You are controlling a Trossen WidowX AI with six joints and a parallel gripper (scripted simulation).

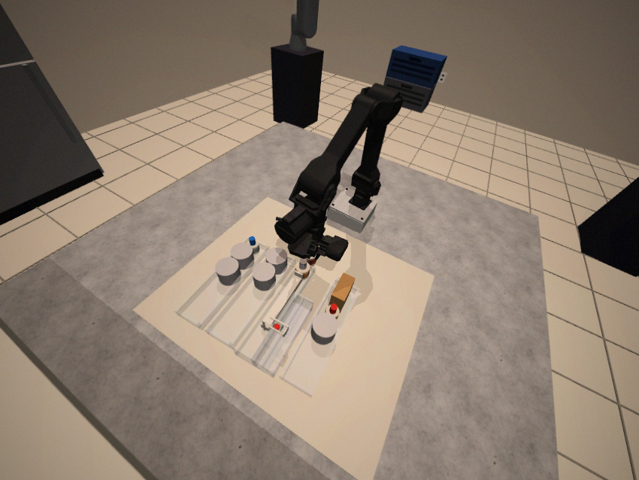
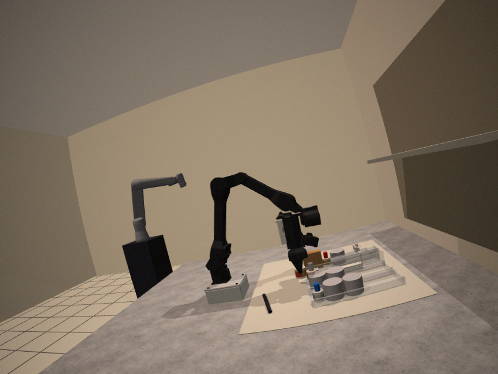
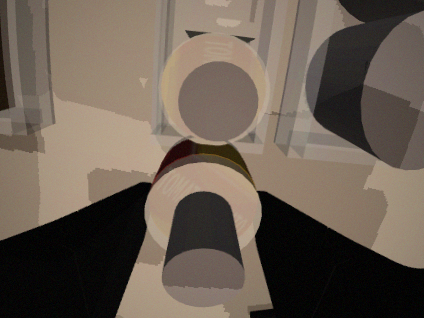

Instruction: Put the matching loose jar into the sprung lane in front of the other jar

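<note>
Right now my gripper tip is 130 mm to the right of the brown box, 40 mm short of it and 10 mm above it. Also, from my gripper tip: clear sprung lane 180 mm ahead, 50 mm to the left, 30 mm below; white pusher plate 140 mm ahead, 50 mm to the left; black pen 130 mm to the right, 110 mm behind, 40 mm below.
</note>
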